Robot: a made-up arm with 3 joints. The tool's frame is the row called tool. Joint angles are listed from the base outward. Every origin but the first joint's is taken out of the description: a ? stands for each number. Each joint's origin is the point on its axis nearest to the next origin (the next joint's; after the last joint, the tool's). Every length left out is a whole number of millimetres.
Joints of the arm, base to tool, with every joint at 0 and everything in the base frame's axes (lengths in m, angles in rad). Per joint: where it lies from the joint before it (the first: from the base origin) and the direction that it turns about. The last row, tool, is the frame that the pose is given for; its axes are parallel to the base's.
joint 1: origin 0 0 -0.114 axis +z
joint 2: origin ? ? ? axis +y
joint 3: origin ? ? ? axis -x
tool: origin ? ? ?
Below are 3 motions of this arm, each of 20 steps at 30 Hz.
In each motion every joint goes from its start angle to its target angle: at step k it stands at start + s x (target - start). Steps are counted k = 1, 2, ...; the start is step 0. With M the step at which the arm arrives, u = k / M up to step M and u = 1 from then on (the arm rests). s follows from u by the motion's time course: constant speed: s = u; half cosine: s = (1 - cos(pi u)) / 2; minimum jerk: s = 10 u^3 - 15 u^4 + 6 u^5.
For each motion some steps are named. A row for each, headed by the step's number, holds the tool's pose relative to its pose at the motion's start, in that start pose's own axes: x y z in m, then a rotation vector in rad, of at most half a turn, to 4 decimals.
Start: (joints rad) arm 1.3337 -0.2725 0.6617
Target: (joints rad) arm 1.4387 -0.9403 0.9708
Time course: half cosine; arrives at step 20
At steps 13, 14, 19, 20:
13: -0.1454 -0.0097 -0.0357 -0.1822 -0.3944 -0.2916
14: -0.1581 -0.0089 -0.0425 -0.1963 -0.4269 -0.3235
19: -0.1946 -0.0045 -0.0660 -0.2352 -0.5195 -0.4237
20: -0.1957 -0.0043 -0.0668 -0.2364 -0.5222 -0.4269

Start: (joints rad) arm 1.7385 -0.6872 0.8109
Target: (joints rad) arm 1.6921 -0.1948 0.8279
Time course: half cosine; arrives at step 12
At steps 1, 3, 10, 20:
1: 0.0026 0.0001 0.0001 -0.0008 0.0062 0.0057
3: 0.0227 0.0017 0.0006 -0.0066 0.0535 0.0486
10: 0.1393 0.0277 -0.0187 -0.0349 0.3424 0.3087
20: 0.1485 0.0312 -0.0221 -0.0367 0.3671 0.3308

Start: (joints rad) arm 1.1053 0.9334 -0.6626
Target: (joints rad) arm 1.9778 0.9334 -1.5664
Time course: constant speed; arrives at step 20
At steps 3, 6, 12, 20:
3: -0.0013 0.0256 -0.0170 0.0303 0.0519 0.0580
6: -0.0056 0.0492 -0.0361 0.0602 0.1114 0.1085
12: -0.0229 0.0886 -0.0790 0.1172 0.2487 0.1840
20: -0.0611 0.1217 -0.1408 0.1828 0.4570 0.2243

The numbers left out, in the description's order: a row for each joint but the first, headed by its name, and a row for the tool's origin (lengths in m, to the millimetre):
joint 2: -0.071 -0.029 0
joint 3: 0.007 0 0.354
tool: 0 -0.022 -0.07

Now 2 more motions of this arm.
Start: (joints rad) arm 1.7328 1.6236 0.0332
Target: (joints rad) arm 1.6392 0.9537 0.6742
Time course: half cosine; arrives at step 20
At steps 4, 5, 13, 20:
4: -0.0183 -0.0061 0.0008 -0.0523 -0.0639 -0.0039
5: -0.0281 -0.0094 0.0007 -0.0801 -0.0978 -0.0078
13: -0.1423 -0.0417 -0.0211 -0.3892 -0.4692 -0.1415
20: -0.1954 -0.0523 -0.0460 -0.5251 -0.6260 -0.2598

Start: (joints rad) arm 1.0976 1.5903 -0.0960
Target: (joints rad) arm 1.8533 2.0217 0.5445
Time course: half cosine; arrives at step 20
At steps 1, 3, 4, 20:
1: 0.0007 0.0007 0.0002 -0.0086 0.0026 -0.0003
3: 0.0066 0.0064 0.0015 -0.0761 0.0233 -0.0031
4: 0.0116 0.0113 0.0024 -0.1333 0.0409 -0.0056
20: 0.1271 0.1198 -0.0162 -1.3694 0.4658 -0.0865

